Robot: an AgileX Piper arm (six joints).
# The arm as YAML. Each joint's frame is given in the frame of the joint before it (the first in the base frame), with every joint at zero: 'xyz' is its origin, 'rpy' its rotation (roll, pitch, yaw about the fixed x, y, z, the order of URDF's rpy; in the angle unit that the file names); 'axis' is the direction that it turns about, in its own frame. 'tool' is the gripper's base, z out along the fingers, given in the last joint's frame.
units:
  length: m
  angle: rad
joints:
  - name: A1
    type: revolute
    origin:
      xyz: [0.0, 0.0, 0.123]
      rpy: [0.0, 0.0, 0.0]
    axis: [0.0, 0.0, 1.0]
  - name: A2
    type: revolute
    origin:
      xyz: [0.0, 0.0, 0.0]
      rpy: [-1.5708, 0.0, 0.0]
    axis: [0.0, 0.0, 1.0]
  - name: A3
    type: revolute
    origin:
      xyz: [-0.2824, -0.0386, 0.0]
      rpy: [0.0, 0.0, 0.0]
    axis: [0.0, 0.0, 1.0]
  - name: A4
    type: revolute
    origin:
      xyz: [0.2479, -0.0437, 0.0]
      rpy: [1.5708, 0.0, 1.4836]
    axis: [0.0, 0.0, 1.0]
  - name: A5
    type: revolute
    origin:
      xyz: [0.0, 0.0, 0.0]
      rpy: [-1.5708, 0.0, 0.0]
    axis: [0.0, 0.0, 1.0]
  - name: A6
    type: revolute
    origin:
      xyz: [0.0, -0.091, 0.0]
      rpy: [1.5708, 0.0, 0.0]
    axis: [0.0, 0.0, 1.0]
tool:
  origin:
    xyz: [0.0, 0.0, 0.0]
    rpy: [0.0, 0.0, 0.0]
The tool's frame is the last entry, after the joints.
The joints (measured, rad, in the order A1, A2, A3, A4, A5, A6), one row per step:
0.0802 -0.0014 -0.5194 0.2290 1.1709 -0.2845
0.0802 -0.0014 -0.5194 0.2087 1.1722 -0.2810
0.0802 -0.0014 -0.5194 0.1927 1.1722 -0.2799
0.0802 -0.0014 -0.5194 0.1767 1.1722 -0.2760
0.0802 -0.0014 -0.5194 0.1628 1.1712 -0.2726
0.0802 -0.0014 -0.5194 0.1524 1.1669 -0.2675
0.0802 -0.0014 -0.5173 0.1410 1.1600 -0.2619
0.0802 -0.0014 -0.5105 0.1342 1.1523 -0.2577
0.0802 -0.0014 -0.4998 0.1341 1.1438 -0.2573
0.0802 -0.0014 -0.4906 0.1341 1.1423 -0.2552
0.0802 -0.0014 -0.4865 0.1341 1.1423 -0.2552
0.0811 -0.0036 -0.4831 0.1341 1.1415 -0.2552
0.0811 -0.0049 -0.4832 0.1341 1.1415 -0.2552
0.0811 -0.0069 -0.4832 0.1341 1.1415 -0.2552
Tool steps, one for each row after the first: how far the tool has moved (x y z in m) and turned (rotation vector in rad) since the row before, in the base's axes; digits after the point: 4 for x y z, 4 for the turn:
0.0003 -0.0016 -0.0004 -0.0140 0.0008 -0.0132
0.0003 -0.0013 -0.0002 -0.0122 -0.0008 -0.0097
0.0002 -0.0013 -0.0002 -0.0099 -0.0001 -0.0112
0.0003 -0.0011 -0.0001 -0.0084 -0.0011 -0.0099
0.0004 -0.0009 0.0002 -0.0036 -0.0038 -0.0092
0.0007 -0.0009 -0.0002 -0.0037 -0.0043 -0.0102
0.0012 -0.0005 -0.0013 -0.0014 -0.0004 -0.0069
0.0016 0.0001 -0.0023 0.0007 0.0024 -0.0012
0.0011 0.0001 -0.0024 0.0012 0.0081 -0.0013
0.0004 0.0000 -0.0011 -0.0003 0.0041 0.0000
0.0001 0.0000 -0.0009 0.0000 0.0004 0.0008
-0.0002 0.0000 0.0000 0.0001 -0.0014 0.0000
-0.0003 0.0000 0.0000 0.0002 -0.0020 0.0000

